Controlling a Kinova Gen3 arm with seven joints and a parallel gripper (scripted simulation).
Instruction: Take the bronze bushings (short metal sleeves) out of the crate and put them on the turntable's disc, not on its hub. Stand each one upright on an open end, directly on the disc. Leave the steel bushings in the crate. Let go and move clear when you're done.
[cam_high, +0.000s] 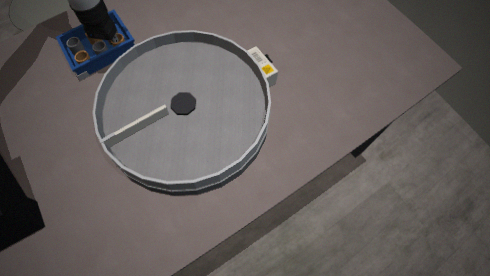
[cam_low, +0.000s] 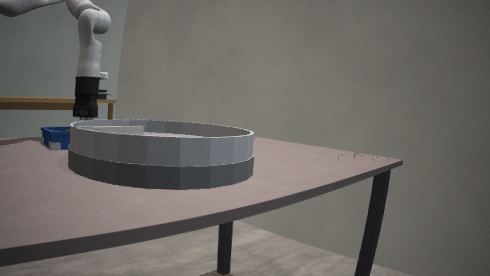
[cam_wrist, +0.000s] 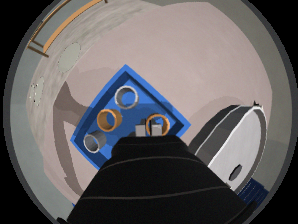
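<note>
The crate is 5 cm behind my hand, 2 cm to the left of it and 2 cm below it. From my hand the other things lie so: turntable disc 9 cm ahead, 31 cm to the right, 1 cm above.
</note>
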